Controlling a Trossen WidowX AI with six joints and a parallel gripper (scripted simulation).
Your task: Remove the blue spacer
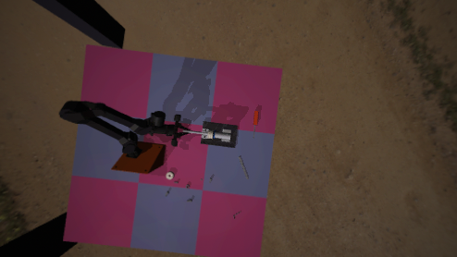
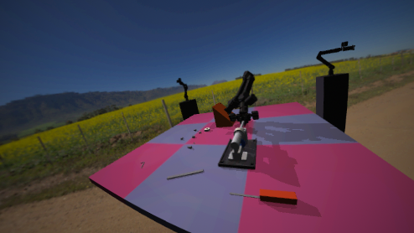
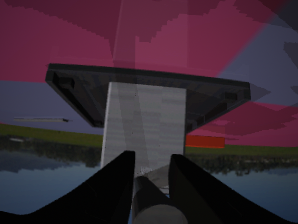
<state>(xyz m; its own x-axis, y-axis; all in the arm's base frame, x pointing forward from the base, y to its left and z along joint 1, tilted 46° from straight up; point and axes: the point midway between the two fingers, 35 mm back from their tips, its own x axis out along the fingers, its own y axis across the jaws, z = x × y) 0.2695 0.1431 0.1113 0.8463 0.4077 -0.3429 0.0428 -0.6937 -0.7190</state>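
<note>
My gripper tip is now 15 cm short of the blue spacer, 3 cm above it and 1 cm to the right of it. From my gripper tip the other things lie so: white ring: 31 cm to the right, 10 cm behind, 6 cm below; screwdriver: 40 cm ahead, 11 cm to the left, 6 cm below.
</note>
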